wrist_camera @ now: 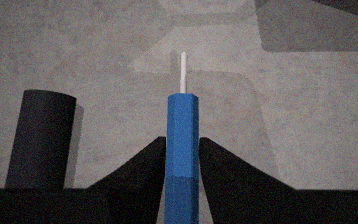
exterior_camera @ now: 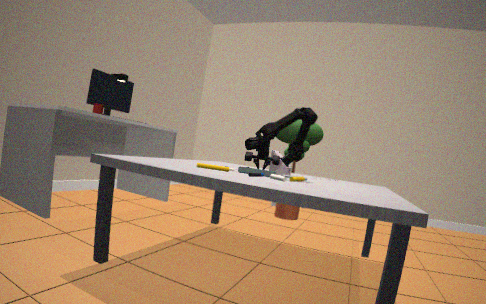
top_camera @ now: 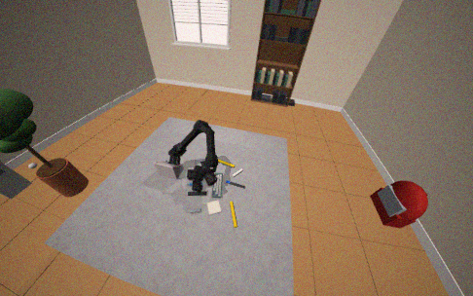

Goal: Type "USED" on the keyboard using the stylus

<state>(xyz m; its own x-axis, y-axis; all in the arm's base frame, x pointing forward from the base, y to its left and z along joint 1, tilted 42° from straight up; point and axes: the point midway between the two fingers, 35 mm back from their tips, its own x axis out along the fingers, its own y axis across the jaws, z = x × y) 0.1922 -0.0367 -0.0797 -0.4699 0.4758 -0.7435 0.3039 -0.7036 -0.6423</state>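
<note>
My gripper tip is 60 mm short of the black bar and 60 mm to the left of it. Also, from my gripper tip: dark pen: 260 mm ahead, 80 mm to the left; then blue stylus: 10 mm behind; then white pad: 190 mm ahead, 120 mm to the right.
</note>
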